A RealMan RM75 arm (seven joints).
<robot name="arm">
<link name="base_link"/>
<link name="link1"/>
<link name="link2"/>
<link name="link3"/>
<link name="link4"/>
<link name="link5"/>
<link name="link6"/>
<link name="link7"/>
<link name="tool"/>
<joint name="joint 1" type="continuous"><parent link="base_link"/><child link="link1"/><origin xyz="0 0 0.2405" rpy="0 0 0"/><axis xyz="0 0 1"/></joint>
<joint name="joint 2" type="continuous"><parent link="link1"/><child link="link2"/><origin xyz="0 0 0" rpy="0 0 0"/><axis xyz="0 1 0"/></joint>
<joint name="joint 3" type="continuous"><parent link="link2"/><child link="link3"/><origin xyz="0 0 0.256" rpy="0 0 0"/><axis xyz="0 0 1"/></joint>
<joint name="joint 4" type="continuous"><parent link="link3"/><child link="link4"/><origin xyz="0 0 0" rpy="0 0 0"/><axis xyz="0 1 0"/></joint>
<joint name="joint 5" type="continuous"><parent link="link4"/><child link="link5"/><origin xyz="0 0 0.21" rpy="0 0 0"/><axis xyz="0 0 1"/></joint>
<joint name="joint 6" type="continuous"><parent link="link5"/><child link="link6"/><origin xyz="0 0 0" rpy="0 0 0"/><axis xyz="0 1 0"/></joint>
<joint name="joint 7" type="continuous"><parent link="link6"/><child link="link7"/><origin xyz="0 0 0.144" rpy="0 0 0"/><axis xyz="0 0 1"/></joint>
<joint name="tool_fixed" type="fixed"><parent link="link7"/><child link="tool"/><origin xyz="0 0 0" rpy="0 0 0"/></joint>
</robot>
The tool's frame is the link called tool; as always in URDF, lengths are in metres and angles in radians. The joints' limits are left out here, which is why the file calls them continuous.
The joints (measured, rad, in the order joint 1, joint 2, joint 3, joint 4, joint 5, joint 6, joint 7), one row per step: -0.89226 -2.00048 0.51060 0.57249 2.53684 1.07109 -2.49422; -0.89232 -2.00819 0.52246 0.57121 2.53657 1.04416 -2.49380; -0.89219 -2.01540 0.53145 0.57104 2.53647 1.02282 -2.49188; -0.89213 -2.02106 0.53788 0.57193 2.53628 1.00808 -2.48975; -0.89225 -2.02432 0.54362 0.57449 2.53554 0.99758 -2.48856; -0.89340 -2.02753 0.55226 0.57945 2.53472 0.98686 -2.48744; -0.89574 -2.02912 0.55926 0.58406 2.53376 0.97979 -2.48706; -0.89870 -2.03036 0.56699 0.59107 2.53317 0.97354 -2.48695; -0.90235 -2.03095 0.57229 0.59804 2.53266 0.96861 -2.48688; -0.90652 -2.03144 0.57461 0.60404 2.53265 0.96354 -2.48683; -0.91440 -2.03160 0.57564 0.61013 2.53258 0.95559 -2.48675; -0.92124 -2.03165 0.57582 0.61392 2.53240 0.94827 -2.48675; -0.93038 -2.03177 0.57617 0.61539 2.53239 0.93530 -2.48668; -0.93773 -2.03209 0.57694 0.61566 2.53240 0.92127 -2.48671; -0.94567 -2.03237 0.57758 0.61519 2.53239 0.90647 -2.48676; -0.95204 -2.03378 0.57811 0.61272 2.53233 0.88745 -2.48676; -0.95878 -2.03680 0.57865 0.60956 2.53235 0.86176 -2.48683; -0.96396 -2.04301 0.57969 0.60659 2.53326 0.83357 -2.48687; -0.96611 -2.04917 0.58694 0.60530 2.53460 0.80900 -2.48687; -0.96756 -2.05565 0.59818 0.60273 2.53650 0.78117 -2.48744
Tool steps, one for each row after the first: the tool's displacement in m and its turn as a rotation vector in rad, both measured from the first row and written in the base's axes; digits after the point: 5 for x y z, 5 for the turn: -0.00006 0.00126 -0.00311 0.01087 0.01334 -0.00112; 0.00006 0.00211 -0.00586 0.01937 0.02419 -0.00353; 0.00038 0.00271 -0.00784 0.02539 0.03208 -0.00654; 0.00089 0.00356 -0.00845 0.03149 0.03892 -0.01004; 0.00226 0.00496 -0.00863 0.03826 0.04852 -0.01701; 0.00408 0.00652 -0.00825 0.04377 0.05586 -0.02418; 0.00646 0.00848 -0.00721 0.05029 0.06452 -0.03337; 0.00904 0.01059 -0.00574 0.05745 0.07139 -0.04227; 0.01156 0.01274 -0.00420 0.06554 0.07639 -0.04978; 0.01562 0.01609 -0.00207 0.07754 0.08155 -0.06008; 0.01896 0.01885 -0.00045 0.08766 0.08501 -0.06787; 0.02293 0.02236 0.00103 0.10104 0.08978 -0.07632; 0.02596 0.02536 0.00218 0.11400 0.09464 -0.08241; 0.02919 0.02846 0.00326 0.12724 0.09930 -0.08857; 0.03142 0.03118 0.00367 0.14190 0.10401 -0.09169; 0.03370 0.03423 0.00373 0.16095 0.10973 -0.09395; 0.03550 0.03659 0.00243 0.17935 0.11563 -0.09473; 0.03659 0.03804 0.00067 0.19234 0.12557 -0.09728; 0.03740 0.03935 -0.00161 0.20496 0.13882 -0.10020
